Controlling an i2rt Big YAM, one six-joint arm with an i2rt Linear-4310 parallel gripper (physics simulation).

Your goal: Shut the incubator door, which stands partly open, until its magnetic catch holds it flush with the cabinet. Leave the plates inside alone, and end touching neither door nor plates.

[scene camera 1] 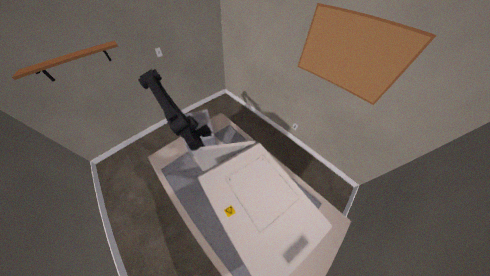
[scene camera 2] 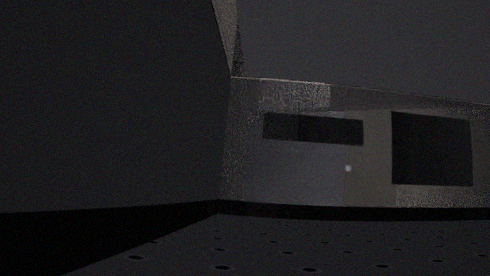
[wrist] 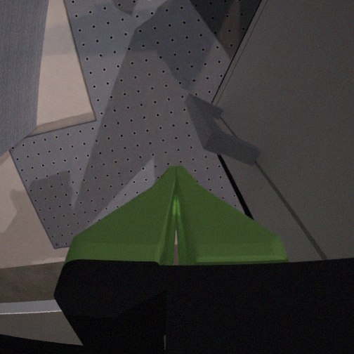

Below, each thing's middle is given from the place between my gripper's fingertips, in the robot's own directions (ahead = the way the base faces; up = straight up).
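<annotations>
The incubator door (scene camera 1: 207,156) is what I measure my gripper from. My gripper is 14 cm short of the door, and it is also 5 cm to the right of the door and 6 cm above it.
</annotations>
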